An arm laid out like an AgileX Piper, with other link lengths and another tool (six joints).
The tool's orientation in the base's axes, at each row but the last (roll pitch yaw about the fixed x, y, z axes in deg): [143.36 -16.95 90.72]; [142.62 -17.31 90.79]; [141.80 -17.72 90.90]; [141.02 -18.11 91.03]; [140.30 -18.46 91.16]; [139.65 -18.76 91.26]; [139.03 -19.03 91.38]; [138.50 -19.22 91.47]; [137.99 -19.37 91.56]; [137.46 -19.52 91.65]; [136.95 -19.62 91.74]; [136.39 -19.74 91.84]
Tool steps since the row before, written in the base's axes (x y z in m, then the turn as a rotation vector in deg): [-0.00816 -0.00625 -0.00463 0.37 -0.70 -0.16]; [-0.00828 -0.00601 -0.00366 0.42 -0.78 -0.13]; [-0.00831 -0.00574 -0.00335 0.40 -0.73 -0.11]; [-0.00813 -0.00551 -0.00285 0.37 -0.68 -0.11]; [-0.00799 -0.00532 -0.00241 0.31 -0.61 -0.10]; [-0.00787 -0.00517 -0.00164 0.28 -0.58 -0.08]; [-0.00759 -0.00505 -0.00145 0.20 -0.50 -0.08]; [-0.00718 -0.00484 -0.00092 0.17 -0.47 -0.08]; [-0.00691 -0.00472 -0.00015 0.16 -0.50 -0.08]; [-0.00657 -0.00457 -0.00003 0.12 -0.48 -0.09]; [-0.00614 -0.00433 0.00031 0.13 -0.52 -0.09]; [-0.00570 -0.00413 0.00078 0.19 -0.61 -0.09]
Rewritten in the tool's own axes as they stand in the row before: [-0.00723 -0.00818 -0.00280 -0.72 0.32 0.17]; [-0.00672 -0.00770 -0.00369 -0.79 0.39 0.16]; [-0.00636 -0.00752 -0.00403 -0.73 0.38 0.15]; [-0.00598 -0.00705 -0.00437 -0.69 0.35 0.14]; [-0.00565 -0.00665 -0.00467 -0.62 0.29 0.11]; [-0.00526 -0.00605 -0.00521 -0.58 0.28 0.09]; [-0.00507 -0.00568 -0.00522 -0.50 0.20 0.06]; [-0.00470 -0.00503 -0.00534 -0.47 0.17 0.04]; [-0.00432 -0.00432 -0.00572 -0.50 0.17 0.03]; [-0.00414 -0.00397 -0.00559 -0.49 0.13 0.02]; [-0.00380 -0.00343 -0.00551 -0.52 0.15 0.01]; [-0.00345 -0.00280 -0.00552 -0.61 0.21 0.03]
